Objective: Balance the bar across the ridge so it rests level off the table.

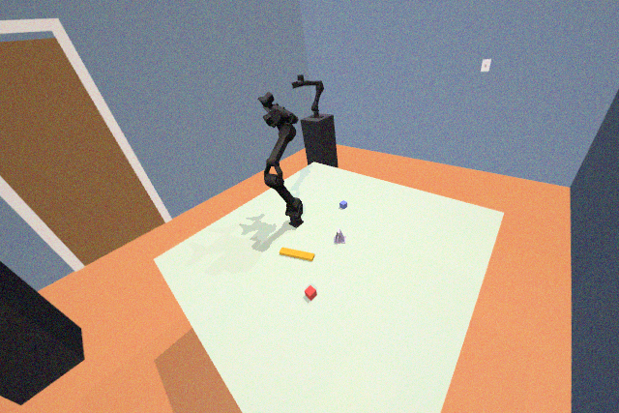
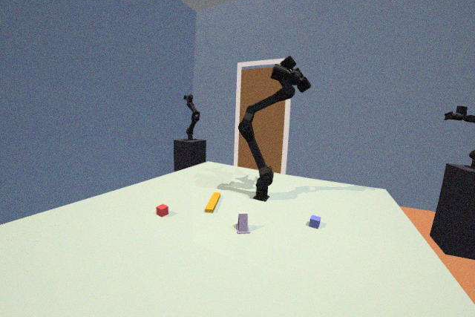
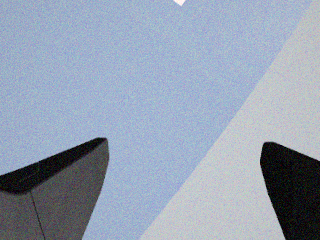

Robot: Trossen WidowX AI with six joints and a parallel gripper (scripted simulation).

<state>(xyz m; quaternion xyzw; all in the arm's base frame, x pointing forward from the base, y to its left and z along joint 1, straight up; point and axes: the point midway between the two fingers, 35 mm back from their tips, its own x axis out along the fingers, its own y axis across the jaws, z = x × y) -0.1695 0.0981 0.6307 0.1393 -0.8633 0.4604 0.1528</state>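
The yellow bar is 37 cm ahead of my gripper tip, 26 cm to the right of it and 64 cm below it. The rest, counted from my gripper tip: blue cube (34 cm ahead, 17 cm to the left, 63 cm below); then red cube (57 cm ahead, 37 cm to the right, 63 cm below).
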